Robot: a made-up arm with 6 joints. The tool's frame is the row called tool.
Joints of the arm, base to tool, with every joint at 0 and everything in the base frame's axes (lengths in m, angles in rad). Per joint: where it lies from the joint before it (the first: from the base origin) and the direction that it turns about. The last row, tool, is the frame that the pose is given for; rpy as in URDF.
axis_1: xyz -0.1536 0.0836 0.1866 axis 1 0 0
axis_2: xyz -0.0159 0.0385 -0.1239 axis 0 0 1
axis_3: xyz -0.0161 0.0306 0.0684 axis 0 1 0
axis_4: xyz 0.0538 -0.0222 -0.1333 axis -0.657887 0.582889 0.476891
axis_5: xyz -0.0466 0.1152 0.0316 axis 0 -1 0
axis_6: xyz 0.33 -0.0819 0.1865 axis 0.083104 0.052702 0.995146
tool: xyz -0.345 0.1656 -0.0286 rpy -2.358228 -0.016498 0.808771
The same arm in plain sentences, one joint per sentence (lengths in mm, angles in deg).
The arm has six revolute joints in a row. What follows holds with every joint at zero, and every direction is one of the base frame's.
Joint 1 is mounted 153.6 mm along -x and 83.6 mm along +y and 186.6 mm along +z from the base frame's origin and turns about +x.
Joint 2 is mounted 15.9 mm along -x and 38.5 mm along +y and 123.9 mm along -z from joint 1 and turns about +z.
Joint 3 is mounted 16.1 mm along -x and 30.6 mm along +y and 68.4 mm along +z from joint 2 and turns about +y.
Joint 4 is mounted 53.8 mm along +x and 22.2 mm along -y and 133.3 mm along -z from joint 3 and turns about the direction (-0.657887, 0.582889, 0.476891).
Joint 5 is mounted 46.6 mm along -x and 115.2 mm along +y and 31.6 mm along +z from joint 4 and turns about -y.
Joint 6 is mounted 330 mm along +x and 81.9 mm along -y and 186.5 mm along +z from joint 5 and turns about the direction (0.083104, 0.052702, 0.995146).
The tool frame, which is the frame that the pose is given for, is mounted 345 mm along -x and 165.6 mm along +y and 28.6 mm along -z from joint 6; its axes are the base frame's turned by roll -135.12, pitch -0.95 and yaw 46.34 deg (as in URDF: about the fixed x, then y, then z).

